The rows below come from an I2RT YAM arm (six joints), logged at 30 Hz.
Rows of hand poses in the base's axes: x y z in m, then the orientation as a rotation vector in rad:
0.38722 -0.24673 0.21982 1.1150 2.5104 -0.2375
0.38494 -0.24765 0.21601 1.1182 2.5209 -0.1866
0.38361 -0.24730 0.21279 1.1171 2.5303 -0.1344
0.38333 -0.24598 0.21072 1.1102 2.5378 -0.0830
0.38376 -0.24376 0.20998 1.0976 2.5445 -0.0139
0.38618 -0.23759 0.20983 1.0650 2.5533 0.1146
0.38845 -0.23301 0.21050 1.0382 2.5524 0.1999
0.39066 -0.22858 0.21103 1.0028 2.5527 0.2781
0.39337 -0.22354 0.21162 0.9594 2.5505 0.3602
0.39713 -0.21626 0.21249 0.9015 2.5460 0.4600
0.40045 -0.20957 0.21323 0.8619 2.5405 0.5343
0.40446 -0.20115 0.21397 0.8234 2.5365 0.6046
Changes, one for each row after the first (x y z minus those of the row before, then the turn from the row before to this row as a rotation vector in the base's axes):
-0.00228 -0.00092 -0.00381 0.0358 -0.0077 0.0073
-0.00133 0.00035 -0.00322 0.0353 -0.0094 0.0100
-0.00028 0.00132 -0.00207 0.0328 -0.0116 0.0132
0.00043 0.00222 -0.00074 0.0426 -0.0182 0.0189
0.00242 0.00617 -0.00015 0.0773 -0.0361 0.0401
0.00227 0.00458 0.00067 0.0494 -0.0288 0.0280
0.00221 0.00443 0.00053 0.0438 -0.0271 0.0331
0.00271 0.00504 0.00059 0.0450 -0.0307 0.0381
0.00376 0.00728 0.00087 0.0546 -0.0375 0.0495
0.00332 0.00669 0.00074 0.0422 -0.0261 0.0345
0.00401 0.00842 0.00074 0.0405 -0.0221 0.0342

